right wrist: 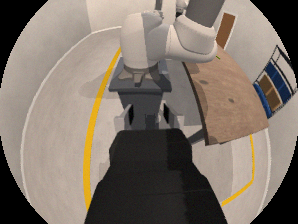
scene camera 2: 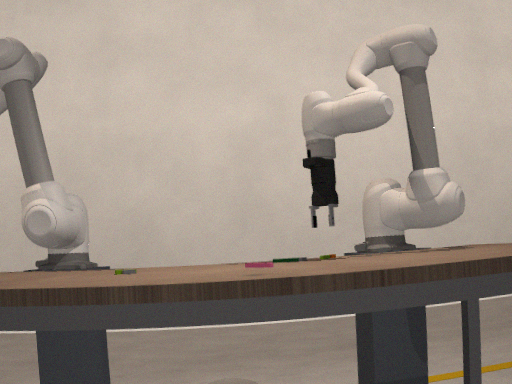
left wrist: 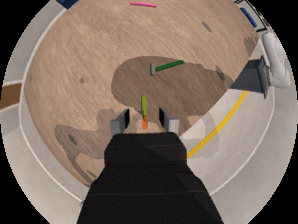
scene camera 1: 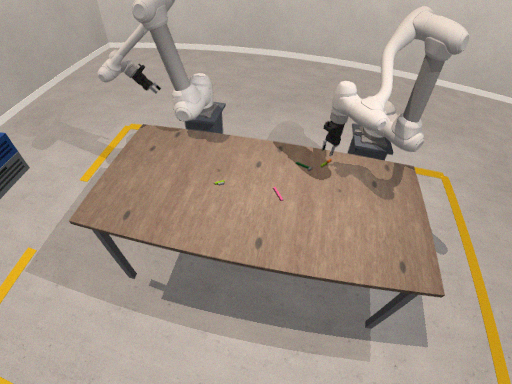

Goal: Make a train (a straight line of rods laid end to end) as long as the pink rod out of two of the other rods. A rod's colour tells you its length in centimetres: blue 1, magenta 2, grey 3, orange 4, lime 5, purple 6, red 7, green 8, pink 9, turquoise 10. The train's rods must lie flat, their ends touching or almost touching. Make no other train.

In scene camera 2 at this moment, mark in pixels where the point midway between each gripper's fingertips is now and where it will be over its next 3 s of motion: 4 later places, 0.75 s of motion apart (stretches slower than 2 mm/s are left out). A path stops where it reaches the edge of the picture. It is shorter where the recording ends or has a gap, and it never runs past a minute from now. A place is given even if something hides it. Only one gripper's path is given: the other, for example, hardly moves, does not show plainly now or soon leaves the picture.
My left gripper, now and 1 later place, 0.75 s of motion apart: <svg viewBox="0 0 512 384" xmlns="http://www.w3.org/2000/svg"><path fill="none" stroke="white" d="M323 226L321 205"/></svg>
